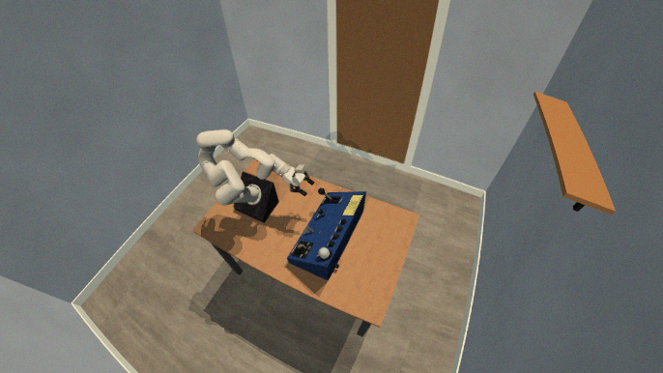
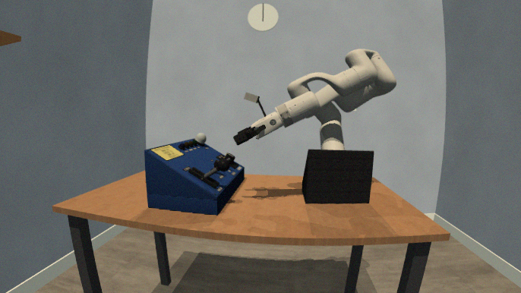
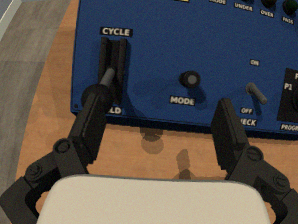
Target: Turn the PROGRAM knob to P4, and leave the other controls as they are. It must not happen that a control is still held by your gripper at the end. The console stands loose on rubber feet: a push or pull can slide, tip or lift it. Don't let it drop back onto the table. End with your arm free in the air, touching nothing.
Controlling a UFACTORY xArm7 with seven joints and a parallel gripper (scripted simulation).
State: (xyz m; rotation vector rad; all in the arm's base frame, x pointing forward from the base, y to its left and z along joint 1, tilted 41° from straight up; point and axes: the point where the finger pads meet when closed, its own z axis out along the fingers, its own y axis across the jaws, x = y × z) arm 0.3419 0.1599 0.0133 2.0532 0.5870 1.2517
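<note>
Right now my hand is 7 cm short of the black lever, 7 cm to the right of it and 11 cm above it. Also, from my hand: mode knob 10 cm ahead, 5 cm to the right, 11 cm below; then check toggle 10 cm ahead, 17 cm to the right, 12 cm below; then blue console 13 cm ahead, 11 cm to the right, 14 cm below.
</note>
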